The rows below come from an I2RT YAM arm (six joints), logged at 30 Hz.
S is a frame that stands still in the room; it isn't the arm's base.
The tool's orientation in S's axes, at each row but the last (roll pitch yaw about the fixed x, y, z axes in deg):
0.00 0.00 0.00
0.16 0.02 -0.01
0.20 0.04 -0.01
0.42 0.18 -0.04
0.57 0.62 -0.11
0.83 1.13 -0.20
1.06 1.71 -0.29
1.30 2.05 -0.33
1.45 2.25 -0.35
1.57 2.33 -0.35
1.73 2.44 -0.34
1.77 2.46 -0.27
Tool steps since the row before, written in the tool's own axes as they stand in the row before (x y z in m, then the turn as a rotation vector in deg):
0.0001 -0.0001 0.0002 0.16 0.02 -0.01
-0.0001 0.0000 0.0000 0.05 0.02 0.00
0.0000 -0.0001 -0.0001 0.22 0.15 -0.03
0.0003 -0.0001 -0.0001 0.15 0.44 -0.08
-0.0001 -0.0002 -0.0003 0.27 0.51 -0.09
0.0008 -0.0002 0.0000 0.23 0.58 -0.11
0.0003 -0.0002 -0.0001 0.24 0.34 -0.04
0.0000 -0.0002 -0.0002 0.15 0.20 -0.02
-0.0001 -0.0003 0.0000 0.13 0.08 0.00
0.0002 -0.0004 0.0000 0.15 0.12 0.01
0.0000 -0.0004 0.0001 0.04 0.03 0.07
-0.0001 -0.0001 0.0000 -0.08 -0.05 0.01
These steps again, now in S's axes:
0.0001 -0.0001 0.0002 0.16 0.02 -0.01
-0.0001 0.0000 0.0000 0.05 0.02 0.00
0.0000 -0.0001 -0.0001 0.22 0.15 -0.03
0.0003 -0.0001 -0.0001 0.15 0.44 -0.08
-0.0001 -0.0002 -0.0003 0.27 0.51 -0.09
0.0008 -0.0002 0.0000 0.23 0.58 -0.11
0.0003 -0.0002 -0.0001 0.24 0.34 -0.04
0.0000 -0.0002 -0.0002 0.15 0.20 -0.02
-0.0001 -0.0003 0.0000 0.13 0.08 0.00
0.0002 -0.0004 0.0000 0.15 0.12 0.01
0.0000 -0.0004 0.0001 0.04 0.03 0.07
-0.0001 -0.0001 0.0000 -0.08 -0.05 0.01

